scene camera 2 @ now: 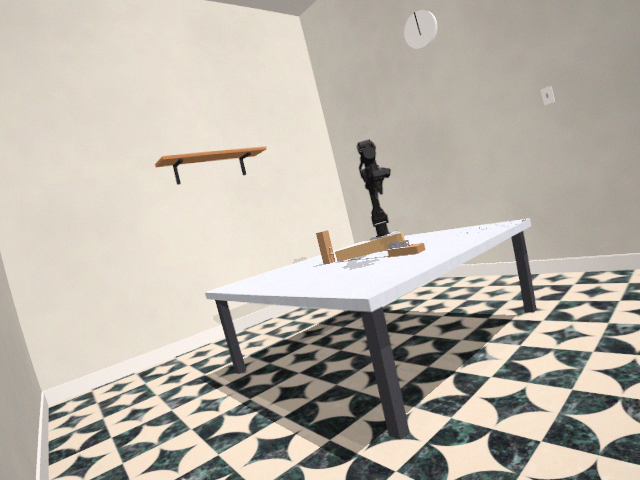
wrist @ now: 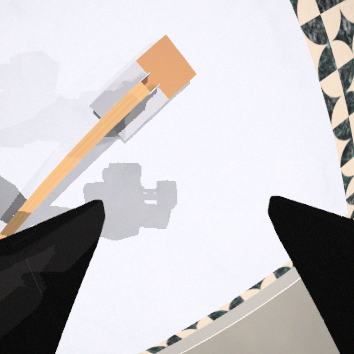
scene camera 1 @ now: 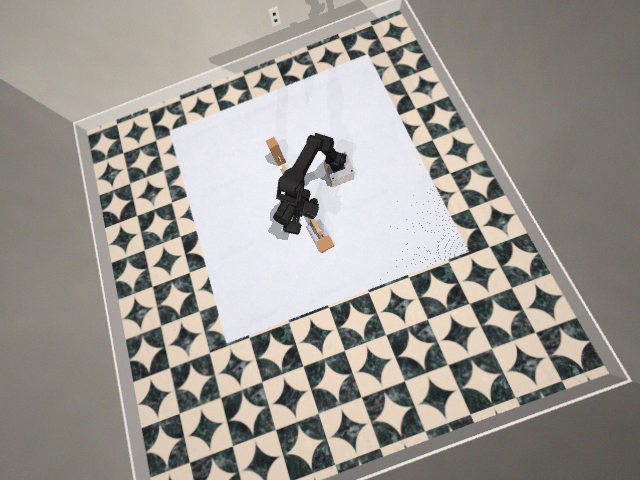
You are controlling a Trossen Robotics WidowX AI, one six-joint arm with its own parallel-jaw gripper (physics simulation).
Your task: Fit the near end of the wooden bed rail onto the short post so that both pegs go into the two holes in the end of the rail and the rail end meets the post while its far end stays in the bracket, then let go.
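Places are measured from the arm's base along level axes (x left, y ahead, z down), in millimetres.
Pixels of known places: gripper, fingertip midpoint: (scene camera 2: 379, 197) (wrist: 187, 206) (scene camera 1: 299, 220); arm's base at its link origin: (scene camera 2: 383, 234) (scene camera 1: 337, 165).
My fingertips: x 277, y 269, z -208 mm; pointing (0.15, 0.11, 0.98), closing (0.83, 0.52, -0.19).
Observation:
For each thing: its top centre in the pictures, then the offset to it from my fingertips. "pt": a spot on its surface instead. Level surfaces: height alone.
- upright short post at a spot on its surface: (scene camera 1: 271, 142) pt dy +11, dx -465, dz +108 mm
- orange block at its top centre: (wrist: 143, 88) (scene camera 2: 405, 246) (scene camera 1: 320, 235) dy -61, dx +35, dz +252 mm
- white table at its surface level: dz +288 mm
The wooden rail (scene camera 1: 315, 227) (scene camera 2: 367, 248) (wrist: 75, 155) runs between the two blocks. Its near end lies beside the upright short post (scene camera 1: 271, 142) (scene camera 2: 324, 246), with a narrow gap in scene camera 2. Small pegs (scene camera 2: 331, 252) show on the post's rail side; the rail's holes cannot be made out. The far end sits between the plates of the grey bracket (scene camera 2: 399, 243) (wrist: 117, 95) at the orange block (scene camera 1: 324, 244) (scene camera 2: 412, 250) (wrist: 166, 67). My gripper (scene camera 1: 297, 215) (scene camera 2: 381, 189) (wrist: 187, 206) is open and empty, above the table near the rail, partly hiding it in scene camera 1.
The arm's base (scene camera 1: 341, 178) stands on the white table (scene camera 1: 248, 279) (scene camera 2: 289, 286) (wrist: 240, 125), off to one side of the rail. The arm crosses over the rail in scene camera 1. The table's edge shows at the right in the wrist view. A wall shelf (scene camera 2: 211, 155) is far behind.

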